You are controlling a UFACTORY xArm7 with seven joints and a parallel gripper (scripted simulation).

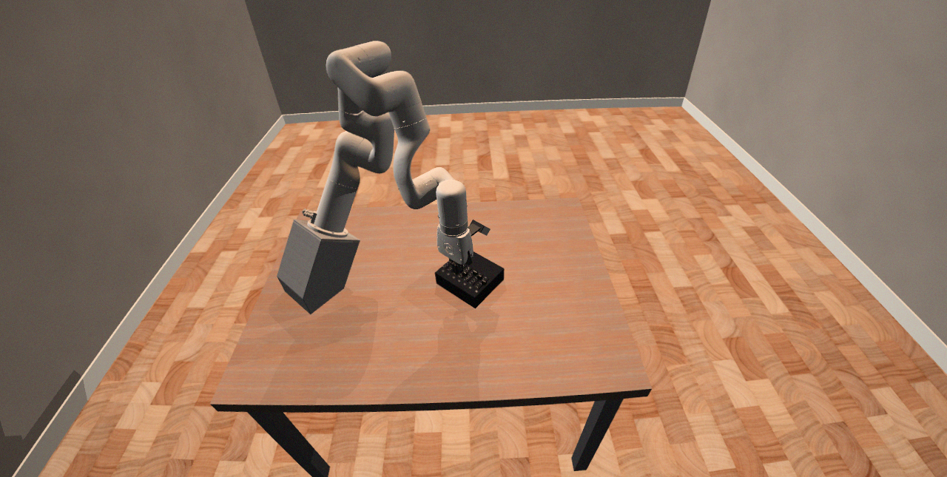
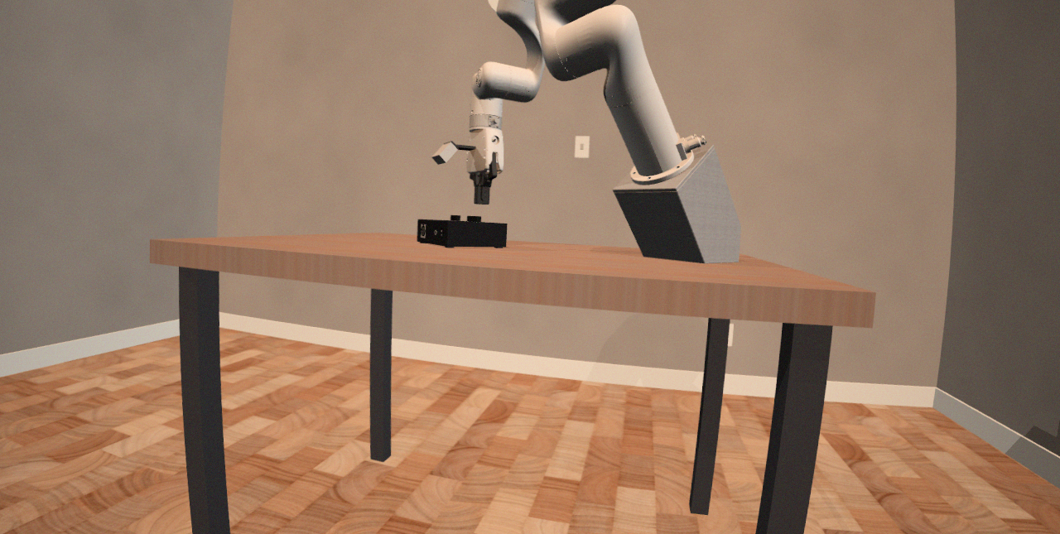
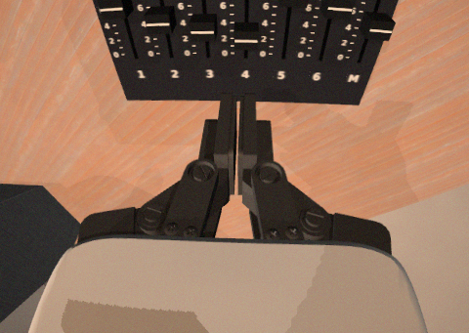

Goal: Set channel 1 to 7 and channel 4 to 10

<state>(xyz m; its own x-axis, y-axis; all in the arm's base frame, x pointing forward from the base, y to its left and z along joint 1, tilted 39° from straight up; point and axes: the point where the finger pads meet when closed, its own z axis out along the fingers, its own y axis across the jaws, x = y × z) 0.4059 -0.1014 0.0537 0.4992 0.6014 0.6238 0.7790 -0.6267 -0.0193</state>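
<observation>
My gripper is now 2 cm short of the channel 4 fader cap, 2 cm to the right of it and 5 cm above it. The rest, counted from my hand: channel 5 fader cap (5 cm ahead, 3 cm to the left, 5 cm below); channel 2 fader cap (2 cm behind, 5 cm to the left, 5 cm below); channel 3 fader cap (4 cm to the left, 5 cm below).
</observation>
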